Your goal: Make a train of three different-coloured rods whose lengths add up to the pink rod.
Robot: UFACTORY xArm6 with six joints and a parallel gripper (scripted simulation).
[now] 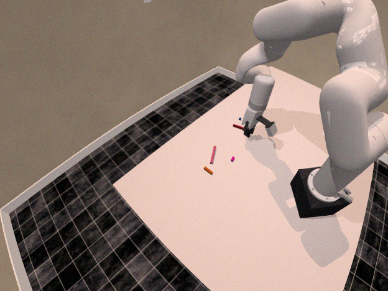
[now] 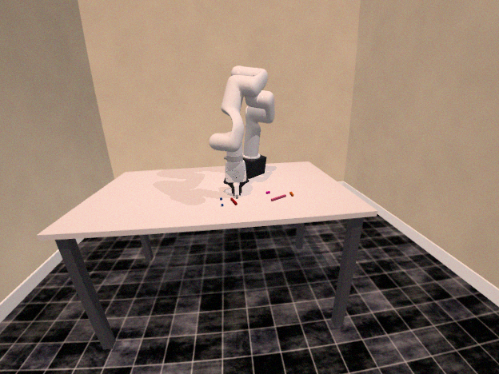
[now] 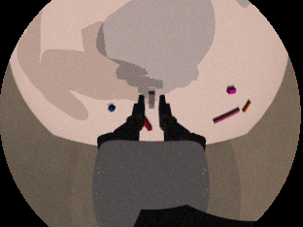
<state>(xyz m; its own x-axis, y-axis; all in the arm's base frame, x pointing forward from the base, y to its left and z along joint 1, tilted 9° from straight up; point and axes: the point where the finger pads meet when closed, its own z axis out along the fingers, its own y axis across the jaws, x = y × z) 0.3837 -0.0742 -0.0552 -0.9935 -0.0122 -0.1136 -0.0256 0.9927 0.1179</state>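
Right now my hand is 30 mm above the grey rod. Also, from my hand: magenta rod: 160 mm to the left, 40 mm behind, 30 mm below; then blue rod: 100 mm ahead, 70 mm to the right, 30 mm below; then red rod: 60 mm ahead, 30 mm below, 10 mm to the right.
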